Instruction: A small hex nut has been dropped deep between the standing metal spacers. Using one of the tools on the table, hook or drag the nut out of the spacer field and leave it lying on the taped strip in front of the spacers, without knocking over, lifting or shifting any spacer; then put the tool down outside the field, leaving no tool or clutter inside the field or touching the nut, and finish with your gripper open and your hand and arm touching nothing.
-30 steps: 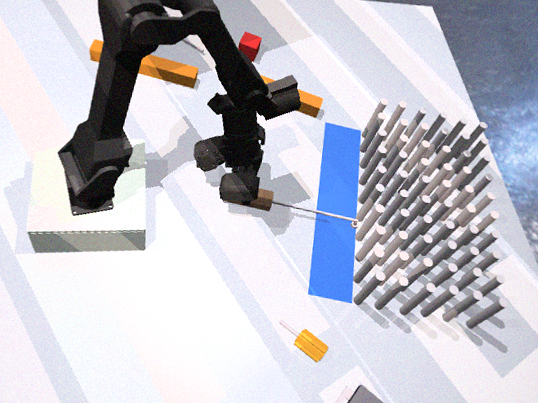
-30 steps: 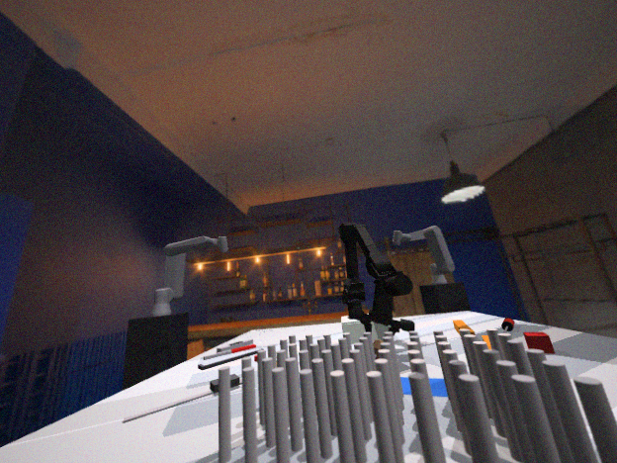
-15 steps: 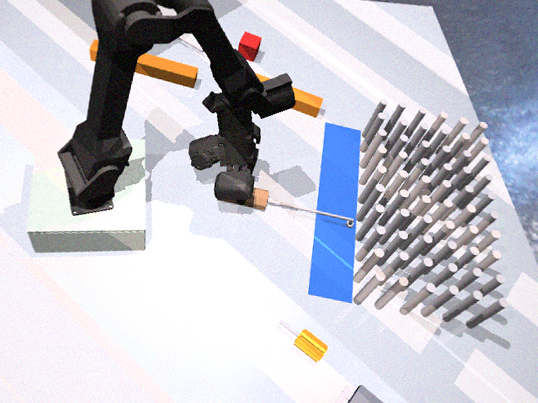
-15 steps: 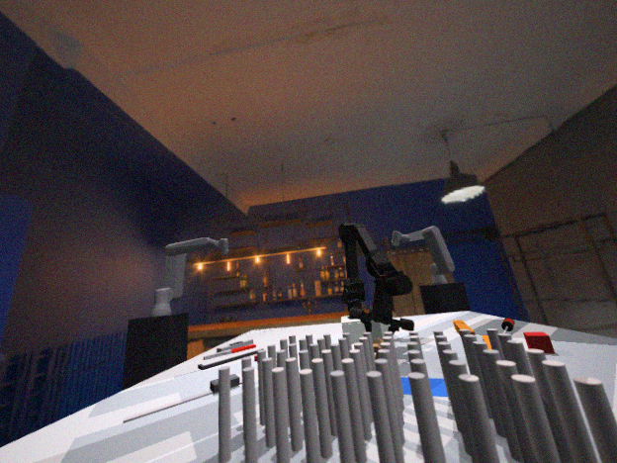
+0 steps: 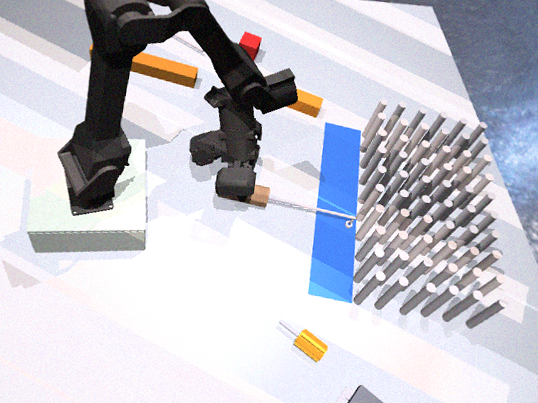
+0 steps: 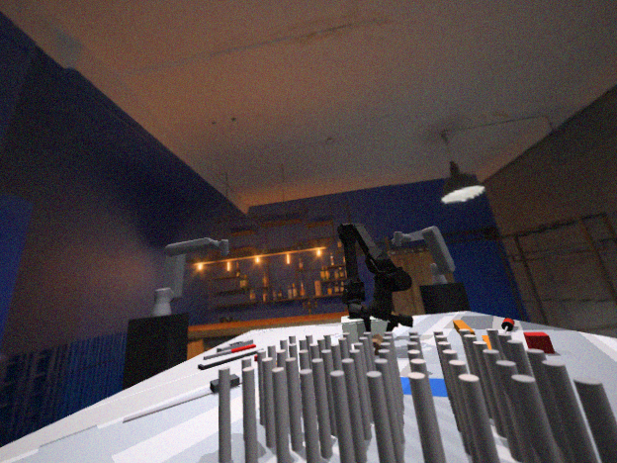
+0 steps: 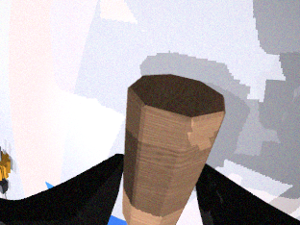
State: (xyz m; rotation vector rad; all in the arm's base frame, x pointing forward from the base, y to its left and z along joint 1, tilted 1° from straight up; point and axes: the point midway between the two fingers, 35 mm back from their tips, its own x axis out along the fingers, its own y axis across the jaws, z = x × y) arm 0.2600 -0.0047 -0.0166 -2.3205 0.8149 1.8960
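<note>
Right now the wooden-handled tool is 10 cm ahead of my gripper tip and 5 cm to the right of it. Also, from my gripper tip: yellow-handled tool: 2 cm ahead, 29 cm to the right, 1 cm below; blue taped strip: 19 cm ahead, 4 cm to the right, 3 cm below; hex nut: 19 cm ahead, 9 cm to the right, 3 cm below.
</note>
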